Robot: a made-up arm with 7 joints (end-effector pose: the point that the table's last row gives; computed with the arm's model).
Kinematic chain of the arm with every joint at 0, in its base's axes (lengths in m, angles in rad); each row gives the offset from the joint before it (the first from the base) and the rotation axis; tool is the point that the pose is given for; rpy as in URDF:
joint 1: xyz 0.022 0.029 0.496 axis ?
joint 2: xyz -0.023 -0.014 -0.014 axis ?
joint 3: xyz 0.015 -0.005 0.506 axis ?
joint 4: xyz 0.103 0 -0.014 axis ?
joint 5: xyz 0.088 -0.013 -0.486 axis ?
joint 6: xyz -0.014 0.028 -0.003 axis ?
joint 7: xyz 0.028 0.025 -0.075 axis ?
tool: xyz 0.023 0.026 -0.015 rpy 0 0 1.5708
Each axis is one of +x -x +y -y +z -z.
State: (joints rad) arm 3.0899 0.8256 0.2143 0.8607 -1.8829 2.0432 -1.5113
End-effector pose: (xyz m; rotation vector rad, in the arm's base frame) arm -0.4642 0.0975 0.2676 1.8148 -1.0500 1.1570
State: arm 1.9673 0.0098 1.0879 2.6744 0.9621 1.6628 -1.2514
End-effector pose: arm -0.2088 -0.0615 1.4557 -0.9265 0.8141 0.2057
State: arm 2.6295 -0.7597 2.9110 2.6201 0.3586 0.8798 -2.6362
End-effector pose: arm 0.8396 -0.4391 0.9515 1.0897 -0.8303 -2.4414
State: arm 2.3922 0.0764 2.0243 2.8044 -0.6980 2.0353 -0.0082
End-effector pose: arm -0.1306 -0.2078 1.4276 -0.6907 0.5179 -0.8390
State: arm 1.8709 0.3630 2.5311 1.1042 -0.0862 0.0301 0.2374
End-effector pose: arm -0.1507 -0.4853 1.0033 -1.3952 -0.0824 -0.5016
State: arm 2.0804 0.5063 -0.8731 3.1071 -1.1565 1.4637 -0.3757
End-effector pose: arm -0.0785 0.5776 1.3530 -2.0999 -0.9359 1.6365
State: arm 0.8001 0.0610 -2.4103 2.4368 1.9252 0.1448 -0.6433
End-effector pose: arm 0.0143 -0.2935 1.5422 -2.0399 -1.5108 -0.3151
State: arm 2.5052 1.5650 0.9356 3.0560 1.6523 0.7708 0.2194
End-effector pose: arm -0.8315 0.6803 0.4932 2.0943 1.1369 1.0386
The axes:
joint 1: +z
joint 2: +y
joint 3: +z
joint 4: -y
joint 5: -z
joint 6: +y
joint 7: -z

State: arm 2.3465 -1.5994 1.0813 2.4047 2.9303 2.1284 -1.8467
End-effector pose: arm 0.5741 -0.7908 0.6449 -0.6508 -0.9389 2.1834
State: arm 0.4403 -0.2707 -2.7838 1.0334 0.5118 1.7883 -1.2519
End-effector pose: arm -0.3240 -0.4763 0.6312 0.0144 -1.1668 0.3081
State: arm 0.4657 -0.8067 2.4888 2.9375 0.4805 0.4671 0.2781
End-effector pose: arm -0.7730 -0.3648 1.1682 -1.5727 0.9393 -1.0977
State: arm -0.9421 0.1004 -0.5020 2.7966 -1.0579 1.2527 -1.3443
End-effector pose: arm 0.0405 -0.3676 1.4266 -0.4700 1.6803 0.6661
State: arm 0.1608 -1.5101 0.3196 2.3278 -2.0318 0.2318 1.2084
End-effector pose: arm -0.9054 0.0107 1.0340 2.2387 1.4287 0.9942
